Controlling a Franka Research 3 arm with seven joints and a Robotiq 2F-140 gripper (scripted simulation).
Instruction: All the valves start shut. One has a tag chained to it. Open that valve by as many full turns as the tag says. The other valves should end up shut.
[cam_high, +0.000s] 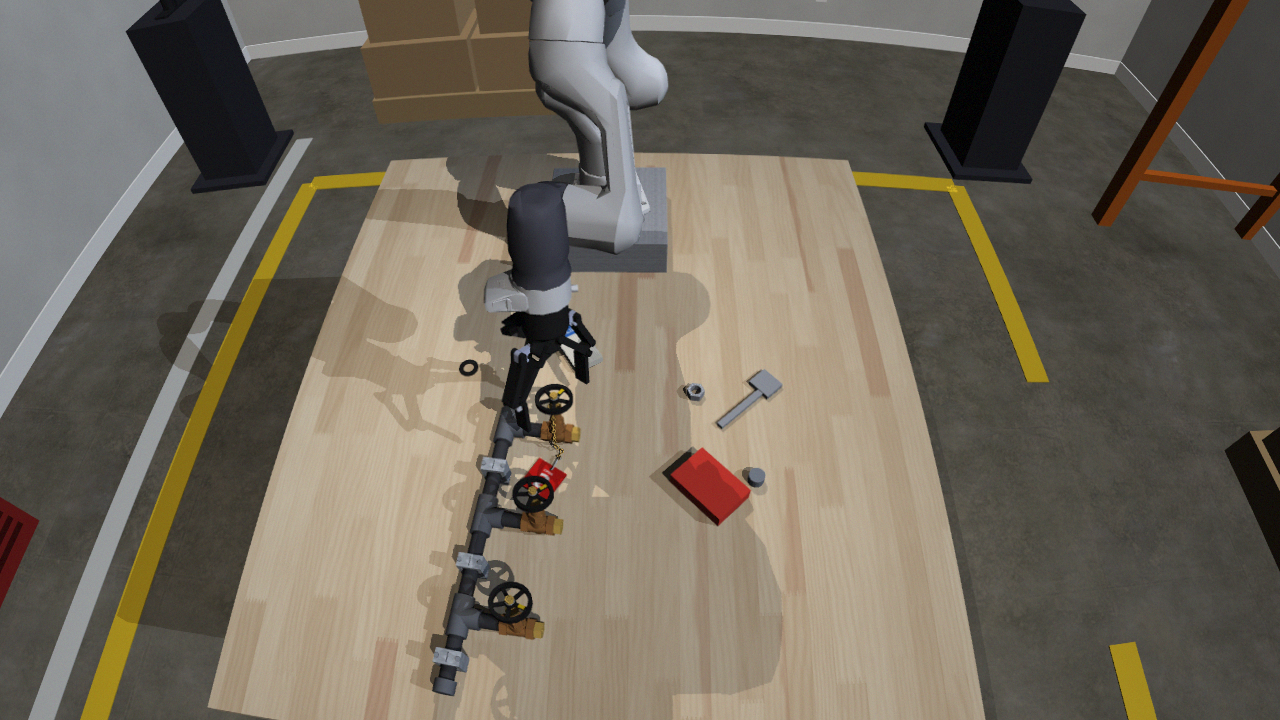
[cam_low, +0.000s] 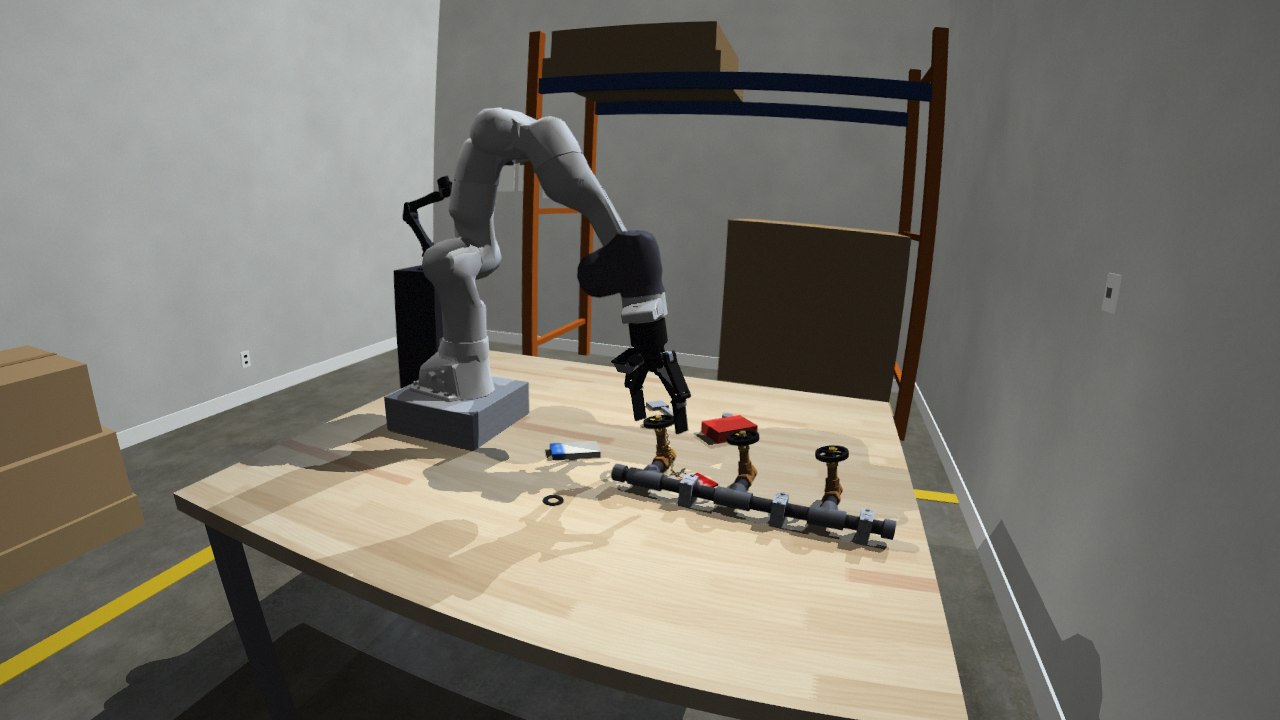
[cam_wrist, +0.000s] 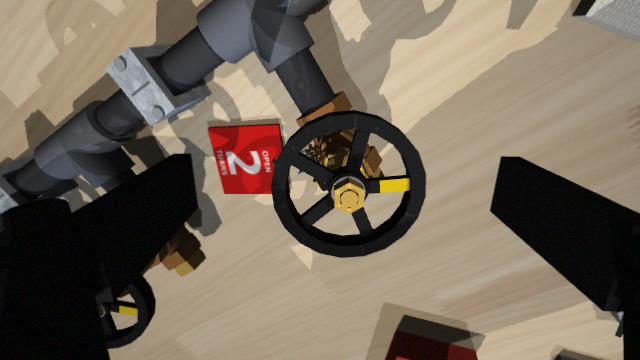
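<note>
My hand is 9 cm short of the red tag, 2 cm to the left of it and 12 cm above it. Round my hand: blue-and-white box 20 cm behind, 3 cm to the left, 11 cm below; then nut 8 cm behind, 26 cm to the left, 11 cm below; then black washer 16 cm behind, 20 cm to the right, 12 cm below.
</note>
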